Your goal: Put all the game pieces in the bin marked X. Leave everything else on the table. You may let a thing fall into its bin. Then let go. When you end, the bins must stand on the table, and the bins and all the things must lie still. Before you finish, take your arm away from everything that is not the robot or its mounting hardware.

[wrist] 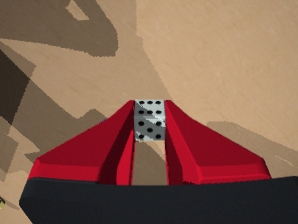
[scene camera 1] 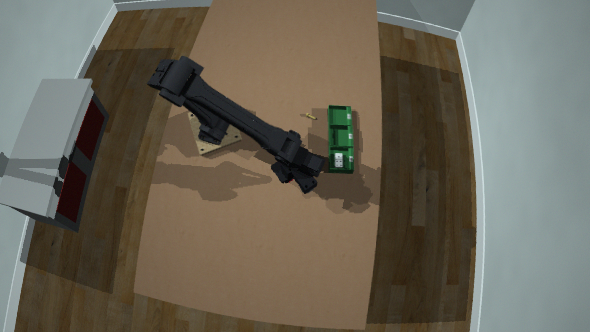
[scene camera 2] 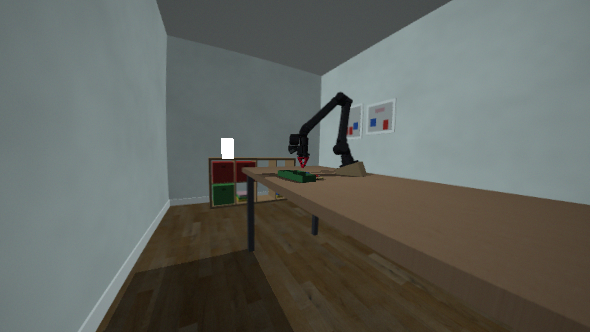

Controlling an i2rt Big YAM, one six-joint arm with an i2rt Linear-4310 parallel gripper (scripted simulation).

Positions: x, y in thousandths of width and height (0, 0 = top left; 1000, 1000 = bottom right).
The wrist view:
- gripper: 502, 493
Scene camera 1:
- long green bin: 577, 384
